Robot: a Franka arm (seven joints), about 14 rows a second.
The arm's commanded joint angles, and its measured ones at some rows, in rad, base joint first. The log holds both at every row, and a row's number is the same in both.
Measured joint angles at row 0: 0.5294, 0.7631, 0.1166, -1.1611, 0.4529, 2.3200, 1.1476
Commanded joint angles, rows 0 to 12: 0.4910, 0.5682, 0.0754, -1.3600, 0.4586, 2.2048, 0.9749; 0.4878, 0.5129, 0.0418, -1.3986, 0.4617, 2.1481, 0.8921; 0.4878, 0.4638, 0.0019, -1.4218, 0.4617, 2.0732, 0.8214; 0.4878, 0.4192, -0.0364, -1.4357, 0.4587, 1.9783, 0.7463; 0.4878, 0.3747, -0.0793, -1.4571, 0.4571, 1.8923, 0.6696; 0.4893, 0.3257, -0.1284, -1.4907, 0.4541, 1.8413, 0.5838; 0.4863, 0.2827, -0.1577, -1.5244, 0.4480, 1.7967, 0.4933; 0.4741, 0.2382, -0.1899, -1.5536, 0.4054, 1.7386, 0.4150; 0.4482, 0.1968, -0.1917, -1.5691, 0.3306, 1.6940, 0.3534; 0.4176, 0.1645, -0.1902, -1.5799, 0.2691, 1.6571, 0.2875; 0.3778, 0.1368, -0.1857, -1.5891, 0.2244, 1.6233, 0.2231; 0.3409, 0.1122, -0.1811, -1.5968, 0.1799, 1.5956, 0.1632; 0.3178, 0.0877, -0.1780, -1.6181, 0.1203, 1.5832, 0.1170
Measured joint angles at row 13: 0.3678, 0.1632, -0.2005, -1.5439, 0.2041, 1.6033, 0.2140
